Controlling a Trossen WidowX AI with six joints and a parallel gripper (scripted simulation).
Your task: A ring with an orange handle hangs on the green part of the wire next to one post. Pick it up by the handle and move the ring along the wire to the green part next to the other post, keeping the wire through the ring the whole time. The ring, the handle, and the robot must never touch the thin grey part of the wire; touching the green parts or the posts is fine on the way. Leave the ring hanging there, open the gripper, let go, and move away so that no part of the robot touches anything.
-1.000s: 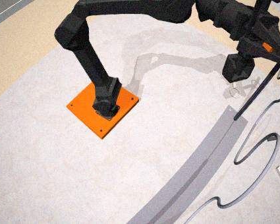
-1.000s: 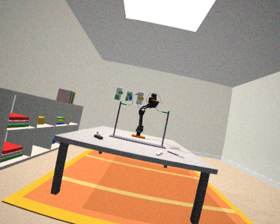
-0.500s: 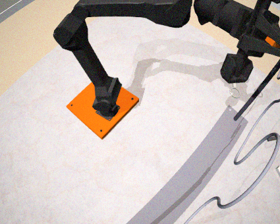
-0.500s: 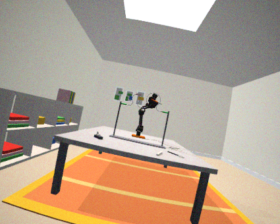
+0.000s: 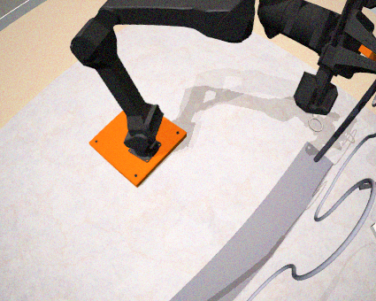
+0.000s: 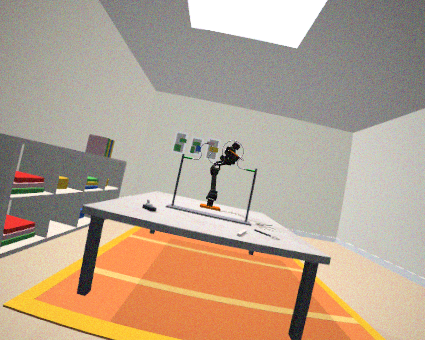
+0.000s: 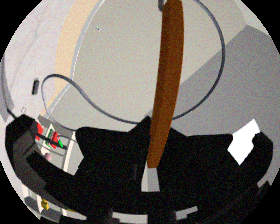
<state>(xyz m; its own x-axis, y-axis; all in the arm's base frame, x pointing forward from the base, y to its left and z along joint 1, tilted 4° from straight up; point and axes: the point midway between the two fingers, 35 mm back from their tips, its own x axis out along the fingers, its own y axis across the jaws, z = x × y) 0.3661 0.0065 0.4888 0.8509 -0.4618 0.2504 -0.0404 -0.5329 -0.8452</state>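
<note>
My gripper tip is now 10 mm short of the ring tool with orange handle, 80 mm to the right of it and 50 mm above it. Also, from my gripper tip: ring tool (400 mm to the left, 540 mm below); then white block (380 mm ahead, 110 mm to the left, 530 mm below).
</note>
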